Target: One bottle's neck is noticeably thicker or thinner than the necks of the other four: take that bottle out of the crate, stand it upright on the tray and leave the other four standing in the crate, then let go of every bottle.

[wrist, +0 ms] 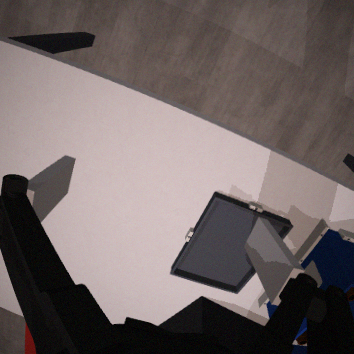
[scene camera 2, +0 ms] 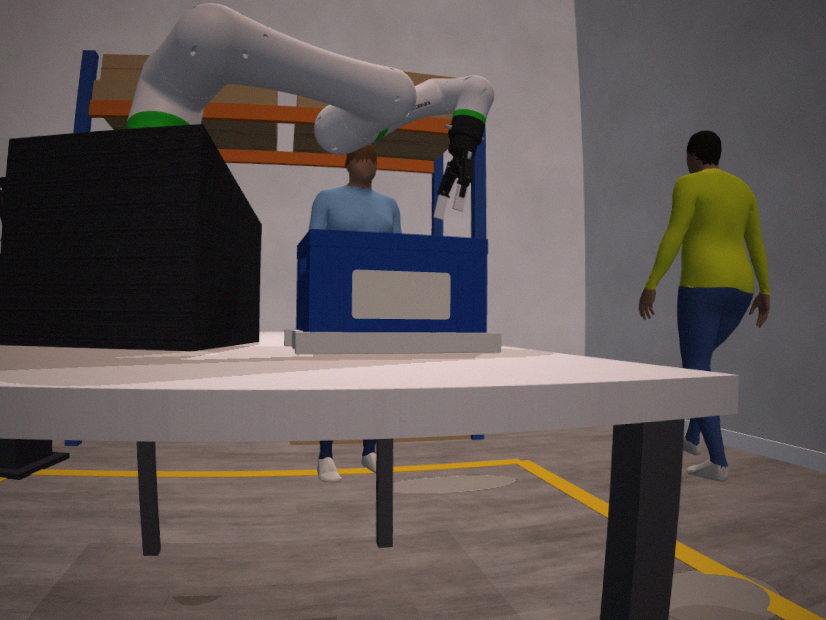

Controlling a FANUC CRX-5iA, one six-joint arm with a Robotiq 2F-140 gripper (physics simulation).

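Places are measured from the arm's base along level axes (x ahead, y left, z up), in centimetres.
Where they show: gripper, fingertip midpoint: (wrist: 164,205) (scene camera 2: 447,214); arm's base at its link origin: (scene camera 2: 152,175).
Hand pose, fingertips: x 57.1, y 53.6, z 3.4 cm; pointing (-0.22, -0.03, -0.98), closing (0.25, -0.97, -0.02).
Note:
Each offset is from my fingertips to the top centre of the thing. "spot": to the spot under its first point. Level surfaces: height alone.
The blue crate @(dx -15.8, dy -55.1, dz -15.3 cm) (scene camera 2: 326,286) (wrist: 329,252) stands on the table. In the scene view its wall hides any bottles inside. In the wrist view it is cut off at the lower right, and small brown parts of bottles @(dx -25.6, dy -53.6, dz -16.5 cm) (wrist: 301,336) show beside the finger; their necks cannot be compared. The dark grey tray @(spot: dx -24.3, dy -24.7, dz -32.3 cm) (wrist: 210,245) lies flat on the table beside the crate, with no bottle on its visible part; one finger covers its right corner. The tray does not show in the scene view. My gripper (scene camera 2: 449,206) (wrist: 164,205) is open and empty, tilted, above the crate's right part in the scene view.
The crate sits within a low light-grey frame @(spot: dx -13.7, dy -65.3, dz -31.4 cm) (scene camera 2: 400,343) on the white table @(dz -32.8 cm) (scene camera 2: 467,377) (wrist: 125,165). A large black block (scene camera 2: 100,246) stands left of the crate under the arm's base. Two people and a shelf rack (scene camera 2: 86,86) are behind the table.

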